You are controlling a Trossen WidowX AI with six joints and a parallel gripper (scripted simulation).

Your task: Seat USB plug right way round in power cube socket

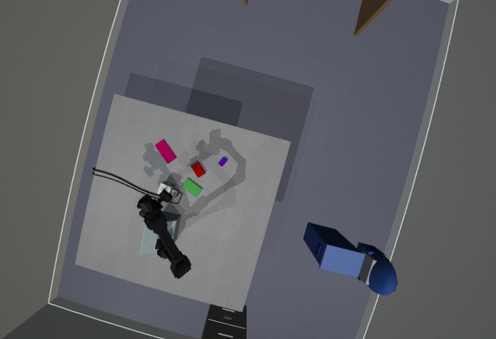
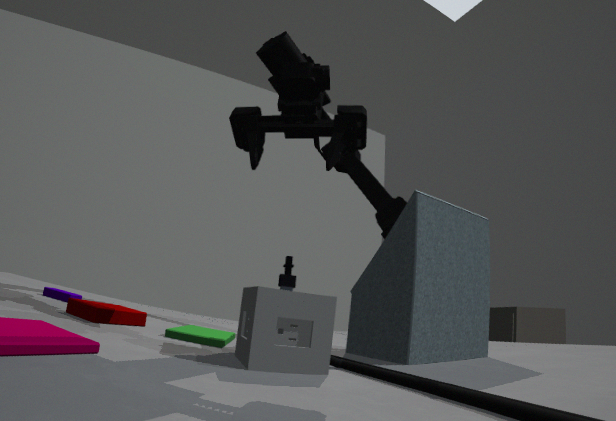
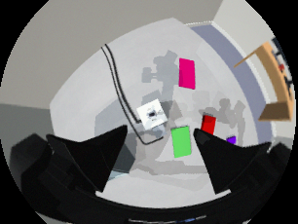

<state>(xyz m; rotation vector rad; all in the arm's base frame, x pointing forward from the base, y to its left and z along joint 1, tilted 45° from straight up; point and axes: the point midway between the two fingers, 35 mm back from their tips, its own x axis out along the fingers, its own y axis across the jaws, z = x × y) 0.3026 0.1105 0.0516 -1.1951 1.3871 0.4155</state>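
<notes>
Right now the USB plug is 30 mm to the left of my gripper tip and 130 mm below it. Also, from my gripper tip: magenta tile (240 mm ahead, 120 mm to the left, 220 mm below); green tile (40 mm ahead, 130 mm to the right, 220 mm below); red tile (180 mm ahead, 140 mm to the right, 210 mm below).
</notes>
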